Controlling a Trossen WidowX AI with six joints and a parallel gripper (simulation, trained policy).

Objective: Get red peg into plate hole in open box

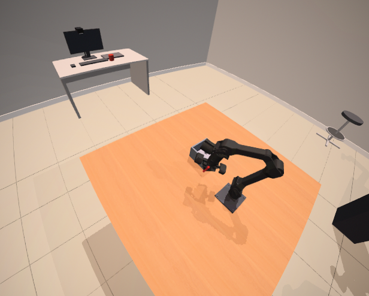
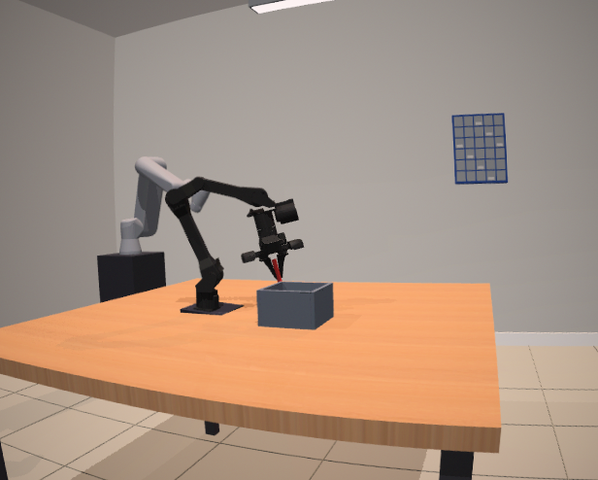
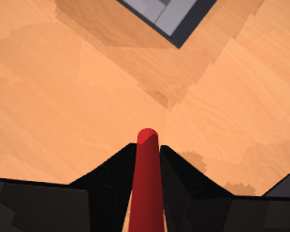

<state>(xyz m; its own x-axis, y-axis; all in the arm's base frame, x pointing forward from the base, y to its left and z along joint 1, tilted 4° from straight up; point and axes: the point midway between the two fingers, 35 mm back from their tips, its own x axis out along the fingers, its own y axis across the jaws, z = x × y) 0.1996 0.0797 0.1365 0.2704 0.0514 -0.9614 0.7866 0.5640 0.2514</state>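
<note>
Right now my gripper tip is 13 cm to the left of the plate, 11 cm short of it and 5 cm above it. From my gripper tip the other things lie so: grey box (13 cm to the right, 11 cm ahead, 7 cm below); then red peg (2 cm above, 1 cm behind).
</note>
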